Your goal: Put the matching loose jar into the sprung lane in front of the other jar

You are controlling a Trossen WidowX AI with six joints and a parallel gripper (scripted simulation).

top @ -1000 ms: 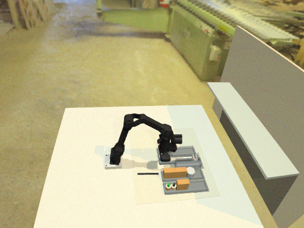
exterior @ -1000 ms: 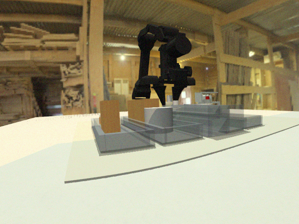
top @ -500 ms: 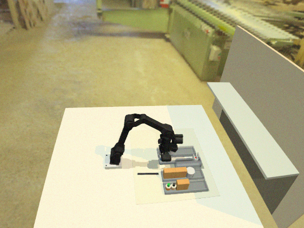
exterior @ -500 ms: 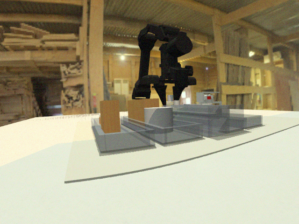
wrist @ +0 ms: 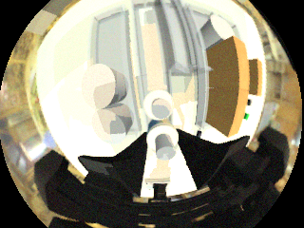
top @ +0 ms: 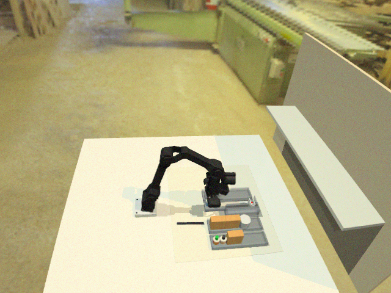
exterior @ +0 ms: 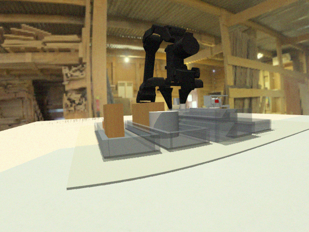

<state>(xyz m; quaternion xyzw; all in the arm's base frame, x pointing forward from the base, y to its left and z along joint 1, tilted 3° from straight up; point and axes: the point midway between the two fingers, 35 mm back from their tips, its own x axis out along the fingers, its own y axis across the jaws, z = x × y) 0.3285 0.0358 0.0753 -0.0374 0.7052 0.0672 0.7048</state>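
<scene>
Now: gripper tip 110 mm to the left of the black bar, 100 mm past it and 40 mm above it. Round my gripper tip: red mark 230 mm ahead, 20 mm above; then green-lidded jar 220 mm to the right, 30 mm ahead, 20 mm below; then sprung lane 150 mm ahead, 30 mm below.
</scene>
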